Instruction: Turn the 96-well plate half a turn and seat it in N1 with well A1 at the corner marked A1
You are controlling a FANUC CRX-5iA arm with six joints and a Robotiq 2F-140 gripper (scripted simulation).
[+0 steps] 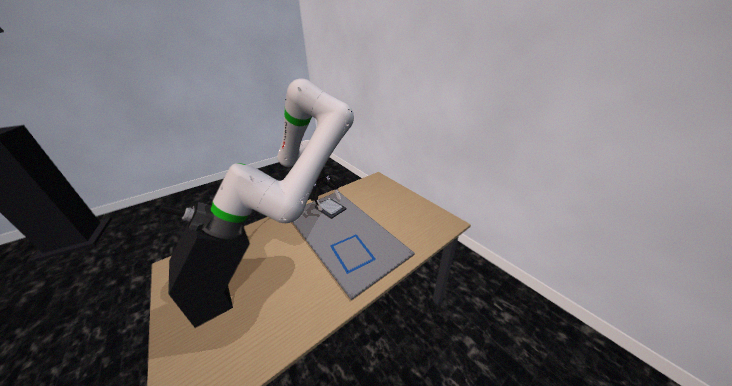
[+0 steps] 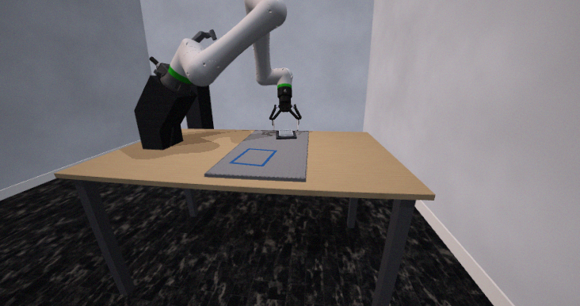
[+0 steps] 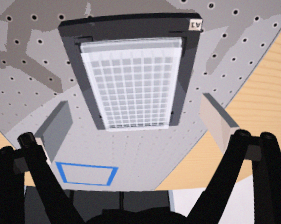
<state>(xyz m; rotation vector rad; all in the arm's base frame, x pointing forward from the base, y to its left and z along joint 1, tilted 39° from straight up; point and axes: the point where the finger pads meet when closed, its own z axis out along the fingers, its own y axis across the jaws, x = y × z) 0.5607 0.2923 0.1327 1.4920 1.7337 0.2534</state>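
Now: hand 3 cm above the white 96-well plate. Also, from my hand: dark plate nest N1: 4 cm below; then A1 label: 9 cm to the left, 3 cm below, 3 cm ahead.
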